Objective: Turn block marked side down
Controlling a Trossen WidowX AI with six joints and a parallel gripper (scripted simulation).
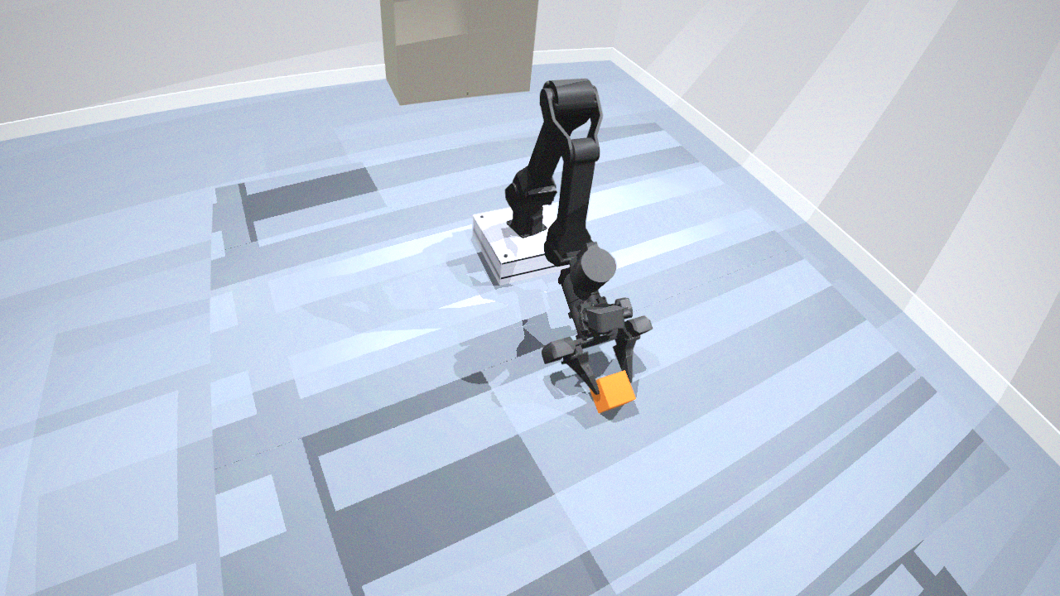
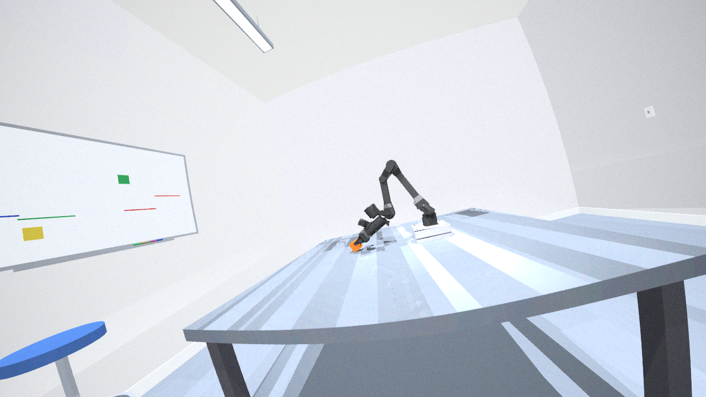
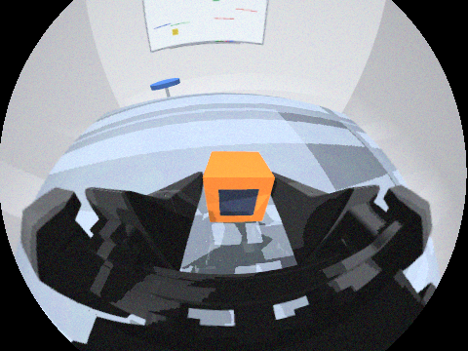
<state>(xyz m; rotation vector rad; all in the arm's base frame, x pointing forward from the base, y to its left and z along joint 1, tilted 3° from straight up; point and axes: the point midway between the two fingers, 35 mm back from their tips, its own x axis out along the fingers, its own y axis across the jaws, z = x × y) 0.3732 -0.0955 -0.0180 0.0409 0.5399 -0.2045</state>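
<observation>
Right now the orange block is 1 cm below my gripper tip and 1 cm behind it.
</observation>
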